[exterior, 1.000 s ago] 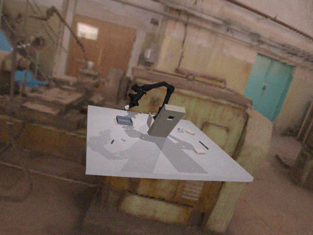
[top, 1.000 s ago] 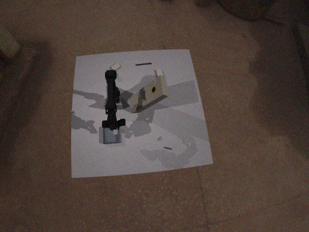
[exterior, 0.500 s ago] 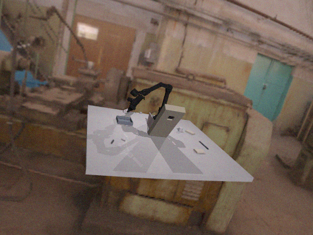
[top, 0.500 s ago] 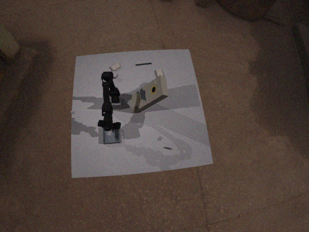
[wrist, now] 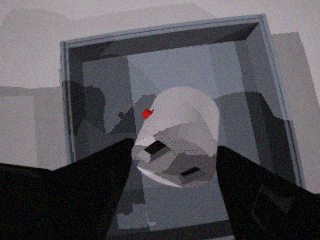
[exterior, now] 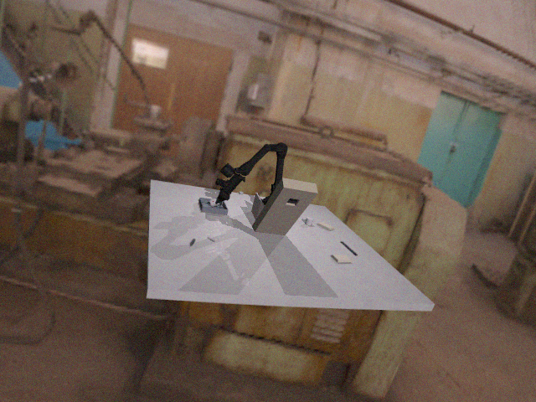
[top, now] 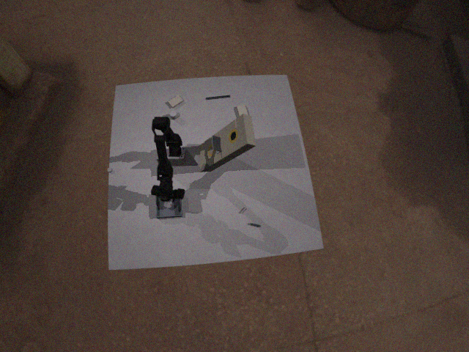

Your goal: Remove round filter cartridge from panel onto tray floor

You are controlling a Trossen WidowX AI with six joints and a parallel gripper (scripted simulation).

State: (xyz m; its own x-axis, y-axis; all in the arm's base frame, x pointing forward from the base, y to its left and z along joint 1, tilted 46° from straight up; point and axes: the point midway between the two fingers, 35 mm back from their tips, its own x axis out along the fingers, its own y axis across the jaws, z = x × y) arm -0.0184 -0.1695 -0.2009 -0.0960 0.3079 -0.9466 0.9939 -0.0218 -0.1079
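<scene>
My gripper tip is right at the filter cartridge. From my gripper tip the other things lie so: grey tray 30 mm below, 10 mm to the right.
</scene>
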